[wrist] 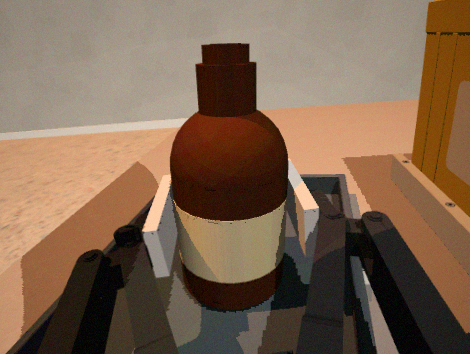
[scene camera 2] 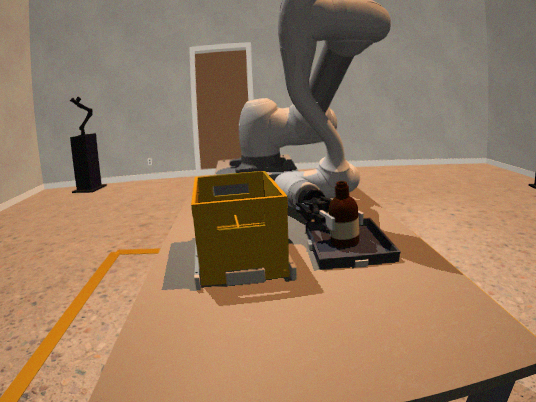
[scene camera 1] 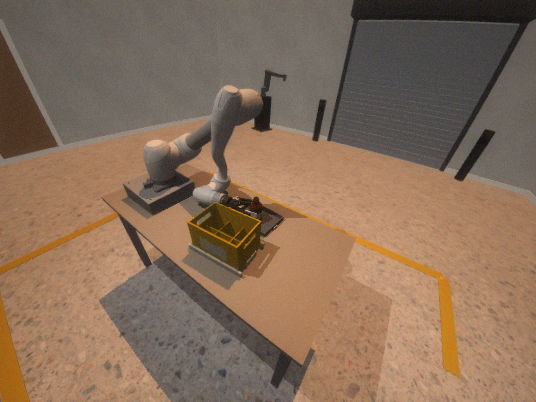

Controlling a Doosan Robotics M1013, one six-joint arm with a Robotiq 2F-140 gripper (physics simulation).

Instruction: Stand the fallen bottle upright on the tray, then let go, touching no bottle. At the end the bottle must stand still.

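Frame: origin at the arm's base, x right, y ahead, z up, level; metres.
Seen in the pictures: gripper, fingertip midpoint: [scene camera 2: 348, 221] [scene camera 1: 259, 211]; arm's base, origin of the base link: [scene camera 2: 261, 166] [scene camera 1: 164, 181].
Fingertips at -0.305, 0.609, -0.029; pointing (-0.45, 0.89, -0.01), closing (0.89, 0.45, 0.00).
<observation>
Pixels of each thing's top centre, then the offset from my fingertips to it, as dx, dy, dz. Level surfaces: height alone.
- brown bottle, middle of its top: [wrist: 211, 43] [scene camera 2: 343, 181] [scene camera 1: 256, 197] +0.011, -0.017, +0.096
- dark tray, middle of its top: [wrist: 221, 247] [scene camera 2: 348, 235] [scene camera 1: 257, 215] -0.004, -0.018, -0.042
- yellow crate, middle of its top: [scene camera 2: 233, 184] [scene camera 1: 224, 221] +0.261, +0.053, +0.107
- table, its level: dz -0.068
The brown bottle [scene camera 1: 256, 204] [scene camera 2: 343, 207] [wrist: 229, 165] with a cream label stands upright inside the dark tray [scene camera 1: 272, 220] [scene camera 2: 381, 258] [wrist: 325, 176]. Its base looks to be on or very near the tray floor; I cannot tell whether it touches. My gripper [scene camera 2: 345, 218] [wrist: 229, 185] is shut on the bottle from the robot's side, with its pale pads on either side around the label and lower shoulder. In scene camera 1 the fingers are small and partly hidden.
A yellow crate [scene camera 1: 225, 237] [scene camera 2: 242, 240] [wrist: 437, 100] with dividers stands beside the tray, held between pale rails on the table [scene camera 1: 300, 280] [scene camera 2: 320, 340]. The arm's base stands at the table's far end. The tray has low raised walls around the bottle.
</observation>
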